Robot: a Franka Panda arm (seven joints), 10 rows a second.
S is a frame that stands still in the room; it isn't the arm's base.
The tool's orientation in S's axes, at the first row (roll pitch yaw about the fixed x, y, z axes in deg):
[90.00, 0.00, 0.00]
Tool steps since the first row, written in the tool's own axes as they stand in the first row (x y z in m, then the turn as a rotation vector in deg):
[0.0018, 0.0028, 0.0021, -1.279, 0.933, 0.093]
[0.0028, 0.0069, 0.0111, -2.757, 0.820, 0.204]
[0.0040, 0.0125, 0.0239, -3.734, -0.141, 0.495]
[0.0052, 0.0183, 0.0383, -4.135, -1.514, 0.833]
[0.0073, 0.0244, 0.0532, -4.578, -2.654, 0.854]
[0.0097, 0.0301, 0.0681, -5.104, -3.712, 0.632]
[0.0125, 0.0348, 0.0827, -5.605, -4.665, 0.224]
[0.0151, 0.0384, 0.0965, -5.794, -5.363, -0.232]
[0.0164, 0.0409, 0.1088, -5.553, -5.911, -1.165]
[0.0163, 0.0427, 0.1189, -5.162, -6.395, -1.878]
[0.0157, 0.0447, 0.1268, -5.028, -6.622, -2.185]
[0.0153, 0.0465, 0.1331, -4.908, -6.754, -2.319]
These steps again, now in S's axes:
[0.0018, -0.0021, 0.0028, -1.279, -0.093, 0.933]
[0.0028, -0.0111, 0.0069, -2.757, -0.204, 0.820]
[0.0040, -0.0239, 0.0125, -3.734, -0.495, -0.141]
[0.0052, -0.0383, 0.0183, -4.135, -0.833, -1.514]
[0.0073, -0.0532, 0.0244, -4.578, -0.854, -2.654]
[0.0097, -0.0681, 0.0301, -5.104, -0.632, -3.712]
[0.0125, -0.0827, 0.0348, -5.605, -0.224, -4.665]
[0.0151, -0.0965, 0.0384, -5.794, 0.232, -5.363]
[0.0164, -0.1088, 0.0409, -5.553, 1.165, -5.911]
[0.0163, -0.1189, 0.0427, -5.162, 1.878, -6.395]
[0.0157, -0.1268, 0.0447, -5.028, 2.185, -6.622]
[0.0153, -0.1331, 0.0465, -4.908, 2.319, -6.754]

